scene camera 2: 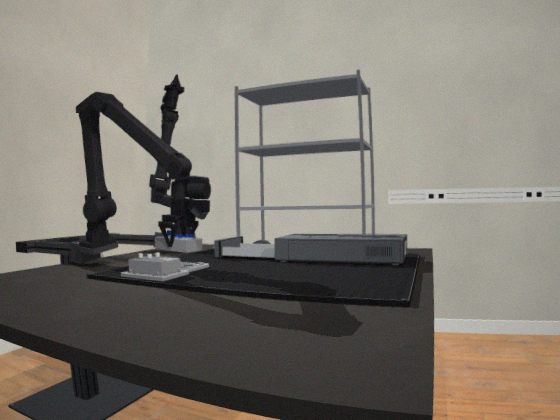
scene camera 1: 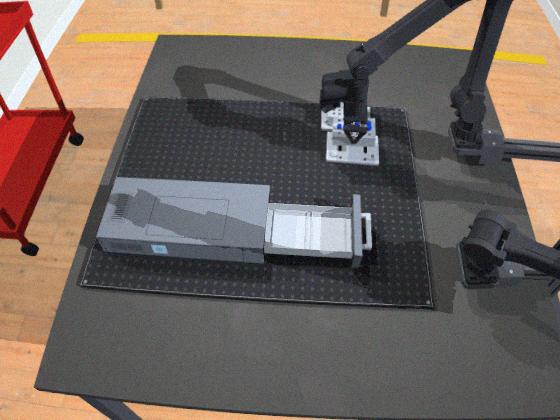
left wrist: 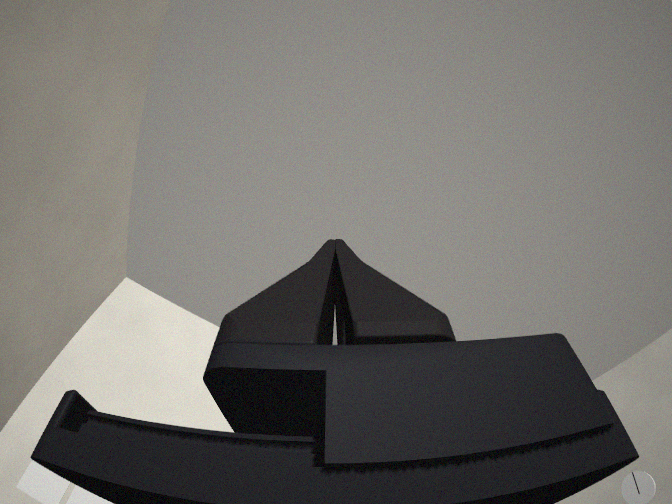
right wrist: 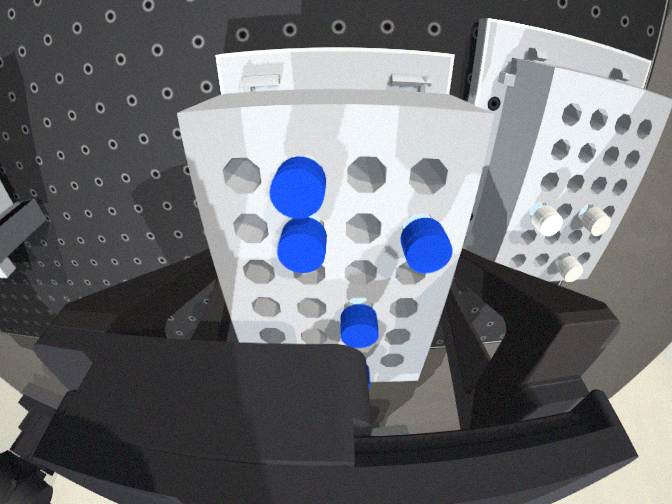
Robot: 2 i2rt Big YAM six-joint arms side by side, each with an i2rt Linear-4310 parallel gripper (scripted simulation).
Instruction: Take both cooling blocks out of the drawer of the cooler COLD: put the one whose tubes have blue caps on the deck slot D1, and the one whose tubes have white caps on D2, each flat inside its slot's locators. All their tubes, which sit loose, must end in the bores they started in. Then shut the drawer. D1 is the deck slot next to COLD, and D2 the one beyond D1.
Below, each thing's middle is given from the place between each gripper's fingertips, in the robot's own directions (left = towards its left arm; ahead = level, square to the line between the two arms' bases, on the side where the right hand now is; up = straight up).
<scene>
I see my right gripper 80 mm above the slot D1 (scene camera 1: 349, 153).
I see my left gripper 610 mm short of the slot D1, 650 mm to the left of it and 930 mm above it.
</scene>
